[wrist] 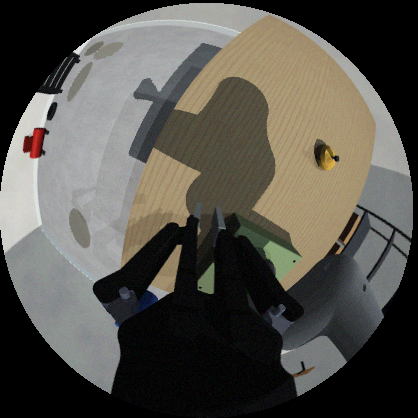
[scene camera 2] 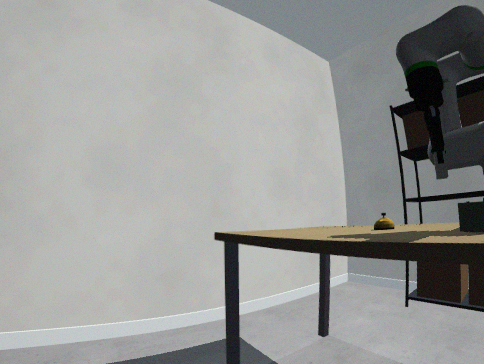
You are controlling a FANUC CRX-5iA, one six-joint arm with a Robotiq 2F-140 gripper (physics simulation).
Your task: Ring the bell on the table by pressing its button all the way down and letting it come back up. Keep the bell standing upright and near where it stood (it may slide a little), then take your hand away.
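Places are measured from the arm's base along level axes (x ahead, y left, z up), in centimetres.
Where they show: gripper, between the fingertips: (wrist: 206,212) (scene camera 2: 442,177).
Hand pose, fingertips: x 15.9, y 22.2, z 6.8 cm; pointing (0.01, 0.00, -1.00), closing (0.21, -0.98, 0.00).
After its pixels a point has its place.
The yellow bell (scene camera 2: 384,224) {x 42.0, y -2.8, z -5.4 cm} (wrist: 326,158) {x 41.8, y -4.7, z -3.6 cm} stands upright on the wooden table (scene camera 2: 280,234) {x 72.9, y 25.0, z -7.5 cm} (wrist: 320,90) {x 68.2, y 2.3, z -7.5 cm}, its small black button (scene camera 2: 384,214) {x 42.9, y -5.9, z -1.5 cm} (wrist: 336,158) {x 43.2, y -6.1, z -0.9 cm} on top. In the wrist view the bell is at the right, near the table's edge. My gripper (scene camera 2: 441,171) {x 15.9, y 22.2, z 6.8 cm} (wrist: 206,212) {x 15.9, y 22.2, z 6.8 cm} points down high above the table, to the right of the bell in the scene view and well apart from it. Its fingers are nearly together, with a narrow gap and no object between them. The button is uncovered in both views.
A green block (scene camera 2: 471,217) {x 10.6, y 13.3, z -3.8 cm} (wrist: 285,256) {x 10.2, y -5.9, z 0.1 cm} is on the table, right of the bell in the scene view. The grey arm (wrist: 325,300) {x 15.9, y 3.7, z 20.9 cm} rises beside it in the wrist view. A black shelf rack (scene camera 2: 401,165) with brown boxes (scene camera 2: 438,281) stands behind the table.
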